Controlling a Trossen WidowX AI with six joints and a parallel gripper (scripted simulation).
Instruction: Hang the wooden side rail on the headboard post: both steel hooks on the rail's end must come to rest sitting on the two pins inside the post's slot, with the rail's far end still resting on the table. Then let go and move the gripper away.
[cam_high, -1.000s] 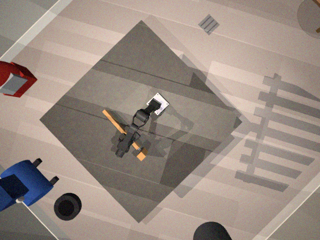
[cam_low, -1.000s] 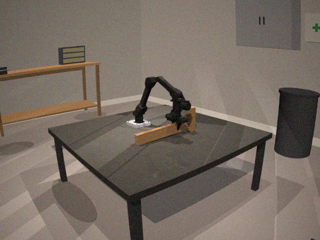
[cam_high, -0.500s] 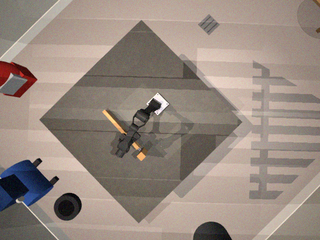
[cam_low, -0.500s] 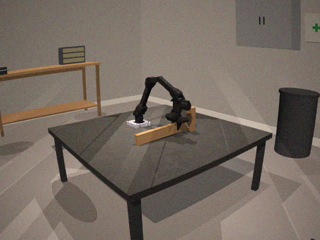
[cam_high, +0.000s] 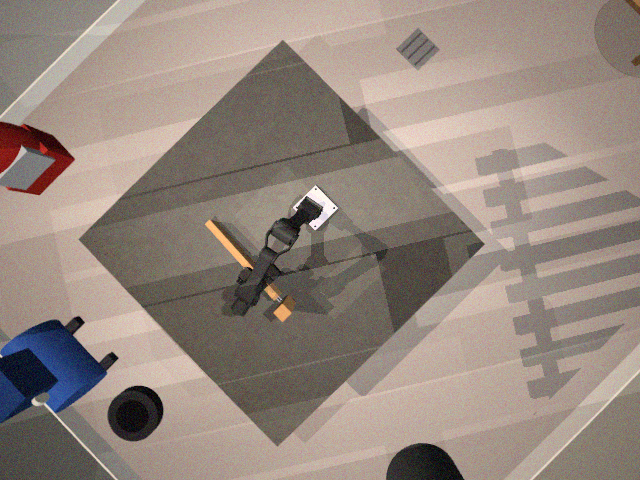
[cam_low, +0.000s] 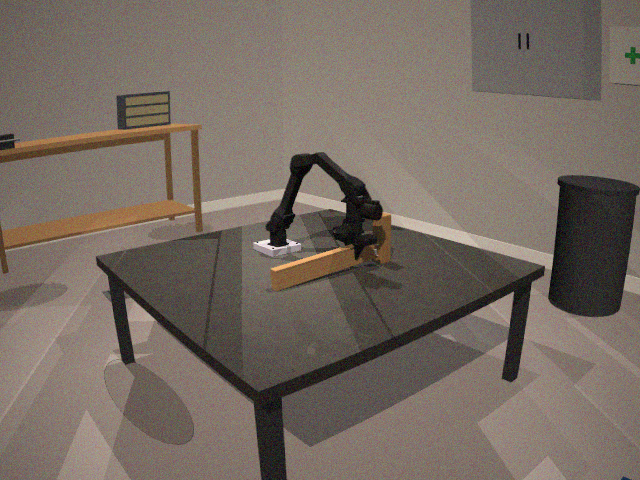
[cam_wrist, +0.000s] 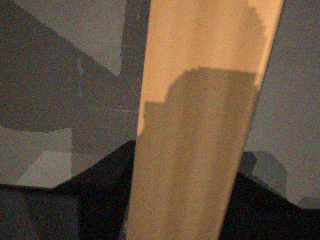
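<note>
Now: the headboard post 140 mm to the left of my gripper tip, 40 mm above it and 20 mm ahead of it.
</note>
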